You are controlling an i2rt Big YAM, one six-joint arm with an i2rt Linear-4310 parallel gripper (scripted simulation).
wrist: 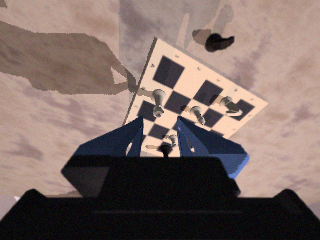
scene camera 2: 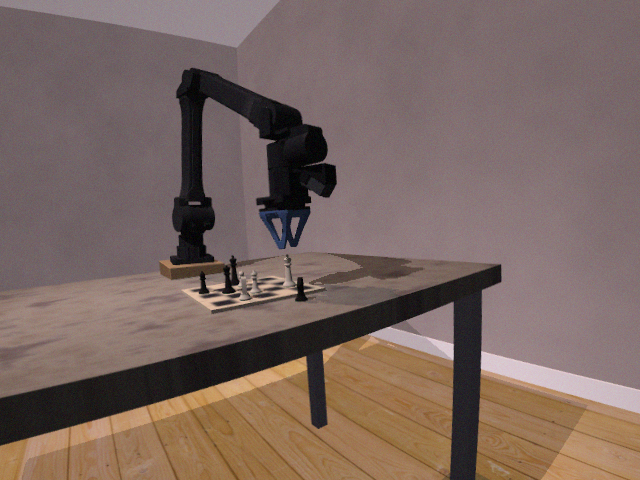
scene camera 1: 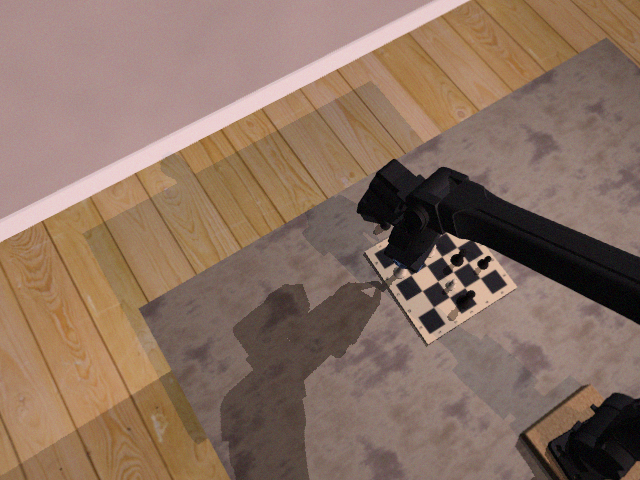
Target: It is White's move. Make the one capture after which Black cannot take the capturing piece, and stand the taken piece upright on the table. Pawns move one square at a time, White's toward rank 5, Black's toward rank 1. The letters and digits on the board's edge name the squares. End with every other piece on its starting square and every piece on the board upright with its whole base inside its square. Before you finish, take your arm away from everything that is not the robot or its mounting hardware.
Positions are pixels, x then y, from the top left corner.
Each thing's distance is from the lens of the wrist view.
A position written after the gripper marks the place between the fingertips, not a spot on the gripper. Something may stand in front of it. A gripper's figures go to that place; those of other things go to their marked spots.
gripper (wrist: pixel 160 120): 0.13 m
chessboard (wrist: pixel 187 83): 0.20 m
